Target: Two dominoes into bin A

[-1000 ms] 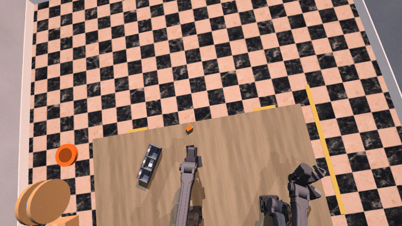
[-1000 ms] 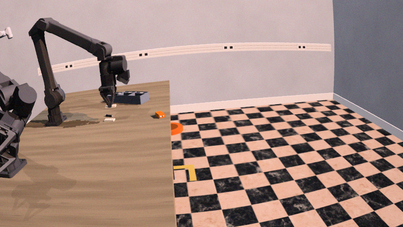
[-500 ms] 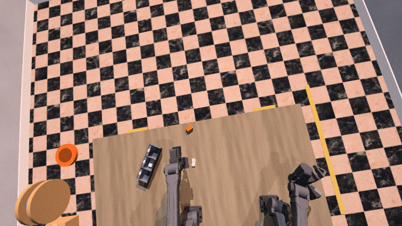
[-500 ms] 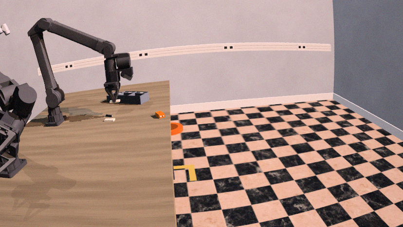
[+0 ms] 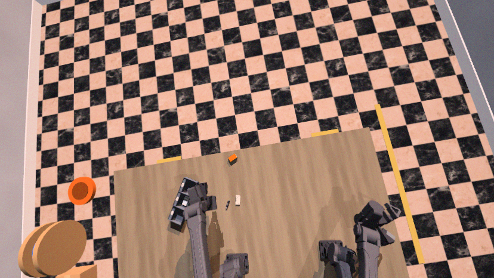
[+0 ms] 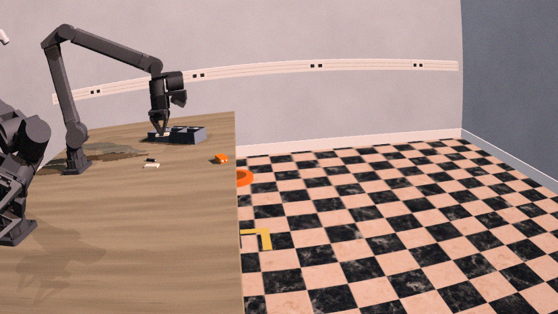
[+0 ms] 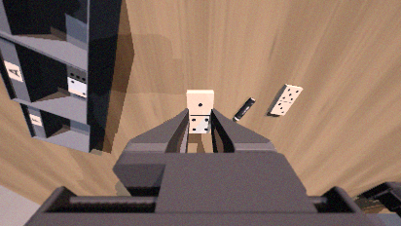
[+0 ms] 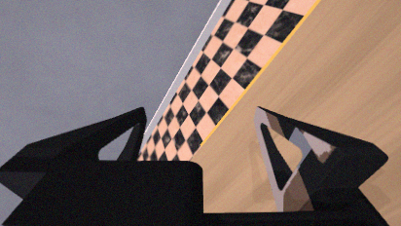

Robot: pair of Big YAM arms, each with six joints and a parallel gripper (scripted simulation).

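The bin row is 180 mm to the left of my left hand, 60 mm below it and 20 mm ahead of it.
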